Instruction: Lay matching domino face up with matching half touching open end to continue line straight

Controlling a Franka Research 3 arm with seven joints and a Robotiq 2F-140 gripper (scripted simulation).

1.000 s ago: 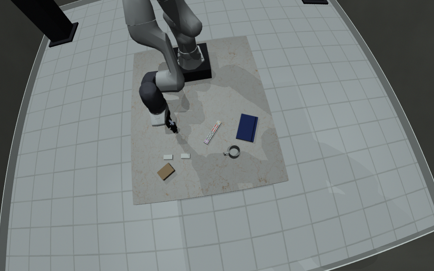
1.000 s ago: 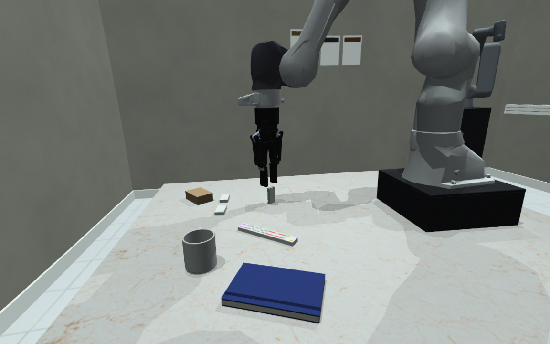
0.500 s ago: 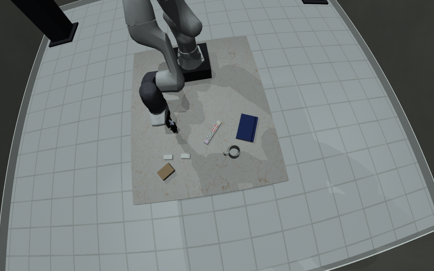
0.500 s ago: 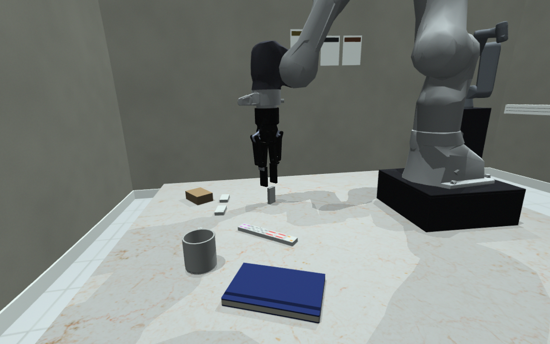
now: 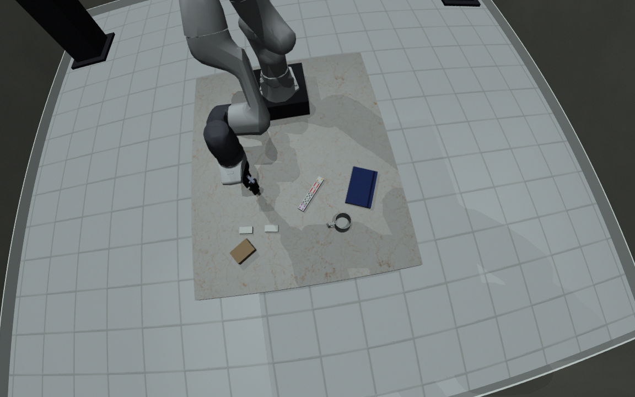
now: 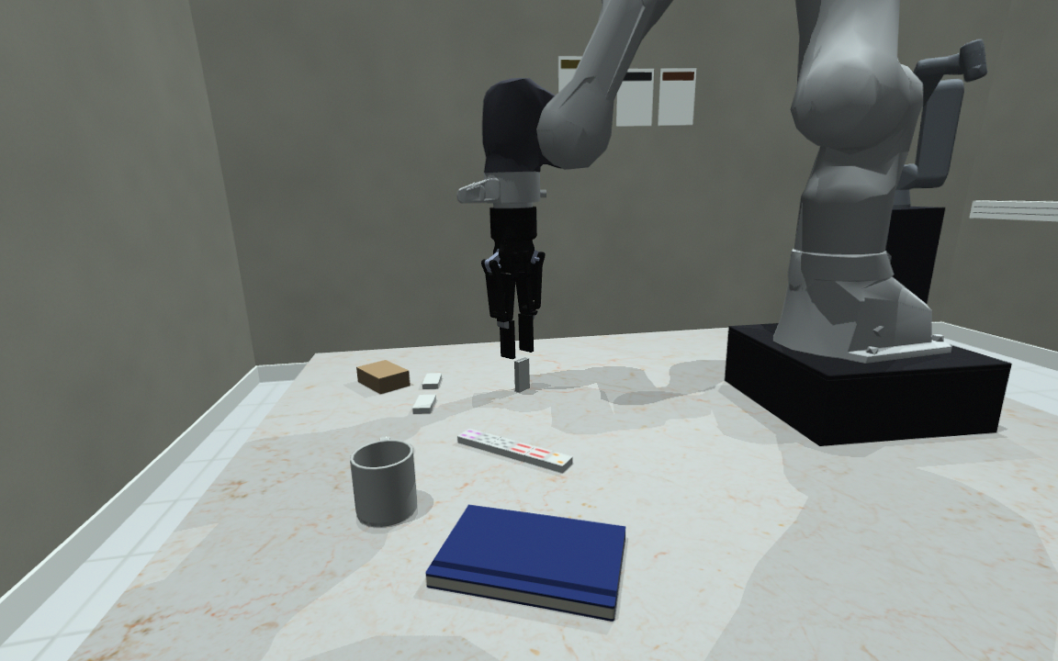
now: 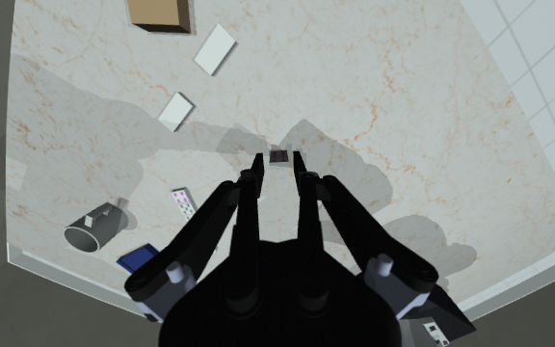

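Right now my hand is 7 cm above the white domino, 1 cm to the right of it and 1 cm past it. From my hand the other things lie so: grey mug: 34 cm to the left, 17 cm ahead, 7 cm below; blue book: 45 cm to the left, 9 cm below, 3 cm ahead; brown block: 24 cm ahead, 8 cm below, 6 cm to the right.
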